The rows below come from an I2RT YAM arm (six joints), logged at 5 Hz.
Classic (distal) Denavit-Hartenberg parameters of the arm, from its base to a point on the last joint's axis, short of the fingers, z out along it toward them. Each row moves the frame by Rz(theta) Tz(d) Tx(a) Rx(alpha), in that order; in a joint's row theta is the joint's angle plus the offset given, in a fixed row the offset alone. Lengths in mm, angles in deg.
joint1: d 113.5; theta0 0; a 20; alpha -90
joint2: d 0; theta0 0; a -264; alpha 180
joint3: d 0; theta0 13.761; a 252.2; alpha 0
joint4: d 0; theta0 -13.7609; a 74; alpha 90
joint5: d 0; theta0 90; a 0; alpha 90
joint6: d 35.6; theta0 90; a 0; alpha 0
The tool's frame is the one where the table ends.
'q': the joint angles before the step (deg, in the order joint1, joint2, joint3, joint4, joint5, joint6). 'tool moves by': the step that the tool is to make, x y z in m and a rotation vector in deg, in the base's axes. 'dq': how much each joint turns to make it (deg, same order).
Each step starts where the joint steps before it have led.
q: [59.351 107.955 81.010 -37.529 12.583 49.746]
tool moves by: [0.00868 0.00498 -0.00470 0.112 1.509 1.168]
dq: [-0.883 2.218 2.035 -0.240 -2.098 -1.303]
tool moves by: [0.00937 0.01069 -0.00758 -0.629 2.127 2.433]
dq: [-0.547 3.793 3.852 -1.375 -2.577 -2.129]
